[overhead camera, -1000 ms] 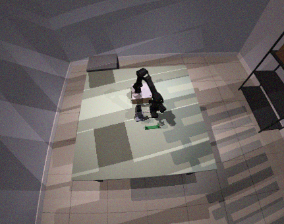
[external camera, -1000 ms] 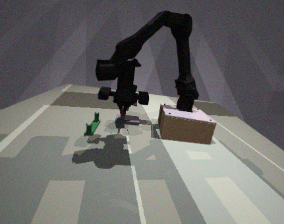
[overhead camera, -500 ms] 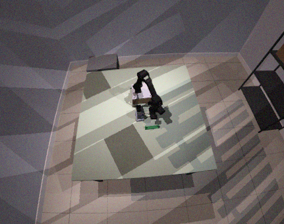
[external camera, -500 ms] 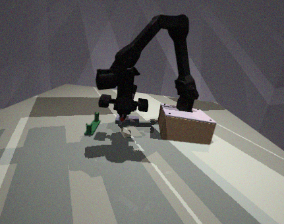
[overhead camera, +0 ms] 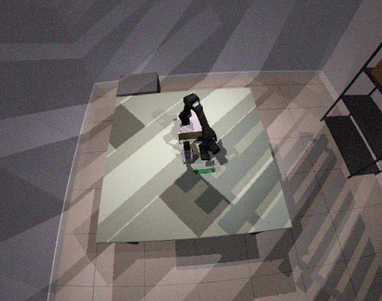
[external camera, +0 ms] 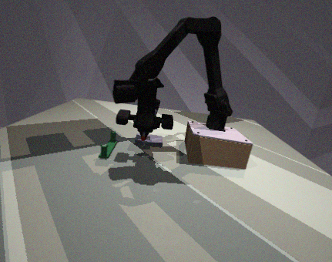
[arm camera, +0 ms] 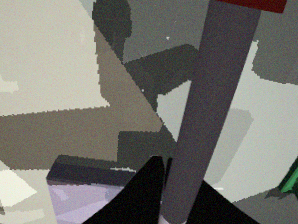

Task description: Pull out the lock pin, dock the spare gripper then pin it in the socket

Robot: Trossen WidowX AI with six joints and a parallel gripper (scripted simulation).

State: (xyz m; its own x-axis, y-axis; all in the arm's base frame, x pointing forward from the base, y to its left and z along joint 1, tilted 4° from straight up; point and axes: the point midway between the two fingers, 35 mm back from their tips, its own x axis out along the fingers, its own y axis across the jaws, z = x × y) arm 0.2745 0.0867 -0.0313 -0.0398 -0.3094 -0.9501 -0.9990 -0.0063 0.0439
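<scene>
Right now my gripper tip is 100 mm to the left of the socket and 10 mm past it. Also, from my gripper tip: green cradle: 120 mm ahead, 20 mm below, 10 mm to the left; spare gripper: 100 mm to the right, 80 mm above, 10 mm behind.
</scene>
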